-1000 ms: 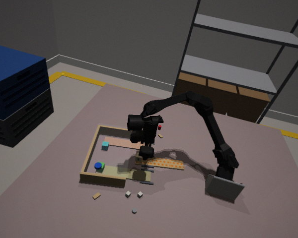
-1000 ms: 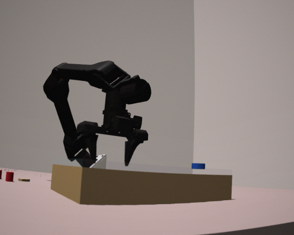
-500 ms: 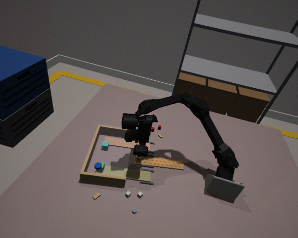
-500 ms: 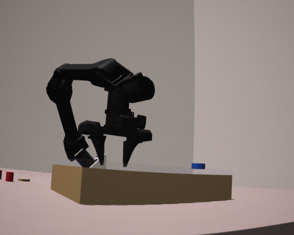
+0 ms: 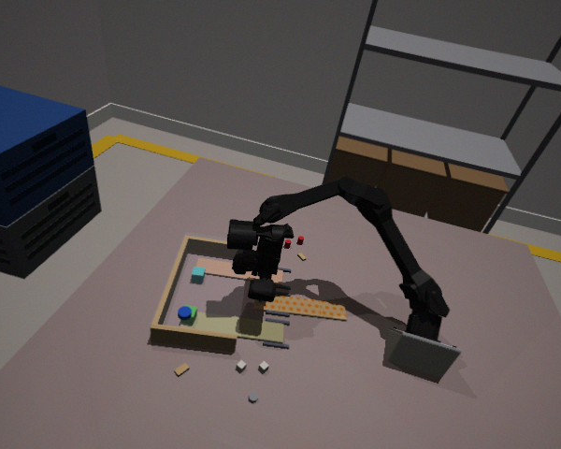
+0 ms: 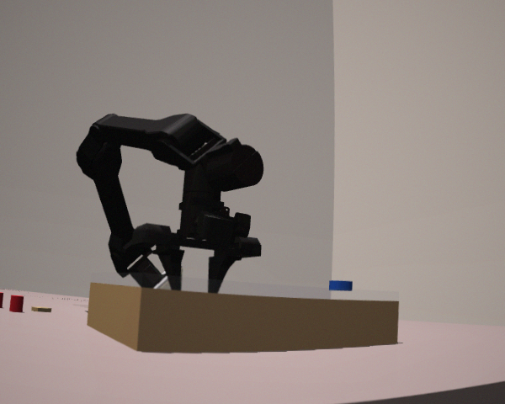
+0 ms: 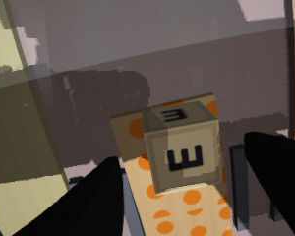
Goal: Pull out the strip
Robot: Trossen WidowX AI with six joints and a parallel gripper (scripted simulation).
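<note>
Right now my gripper tip is 20 mm above the labelled cube. Also, from my gripper tip: dotted strip (110 mm behind, 10 mm to the right, 40 mm below); grey disc (40 mm behind, 260 mm to the left, 30 mm below); blue disc (150 mm ahead, 140 mm to the left, 30 mm above).
</note>
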